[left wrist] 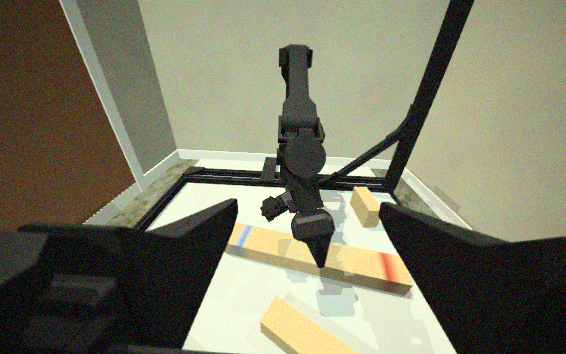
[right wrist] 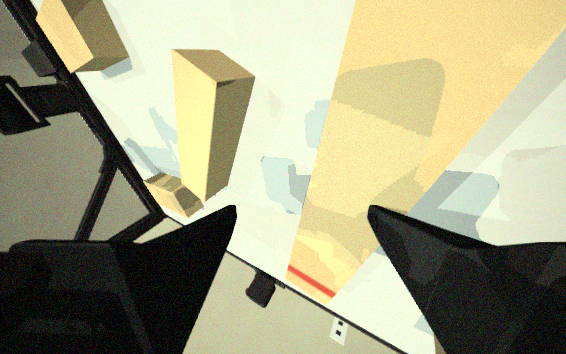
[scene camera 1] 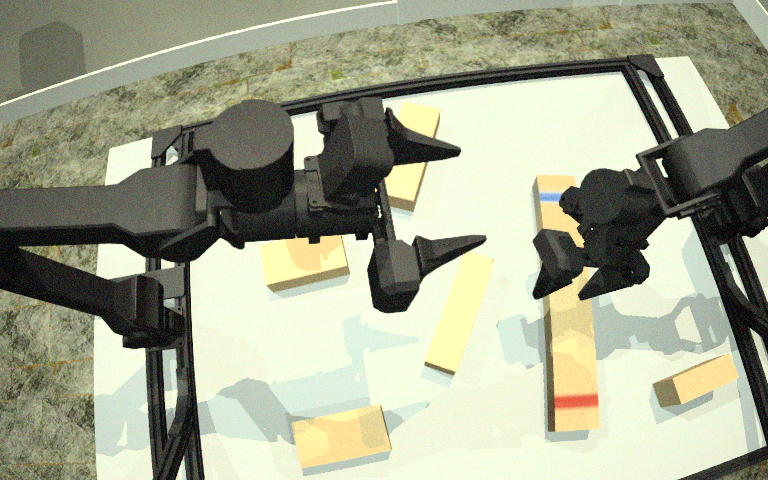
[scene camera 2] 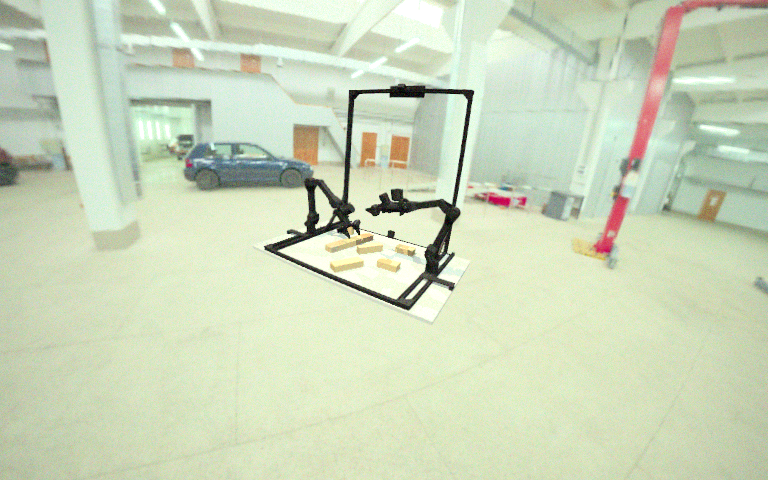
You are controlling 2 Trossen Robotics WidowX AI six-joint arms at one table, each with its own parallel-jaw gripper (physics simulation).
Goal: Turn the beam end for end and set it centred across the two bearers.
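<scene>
The long beam lies flat on the table, with a blue stripe near its far end and a red one near its near end in scene camera 1. Two short wide blocks, seemingly the bearers, lie at the left there: one block behind, the other block in front. My right gripper is open above the beam's middle, its fingers apart across it. My left gripper is open and empty, high between the blocks and the beam.
A slim block lies between the bearers and the beam. Another block lies partly under the left gripper. A small block lies right of the beam. A black frame borders the table.
</scene>
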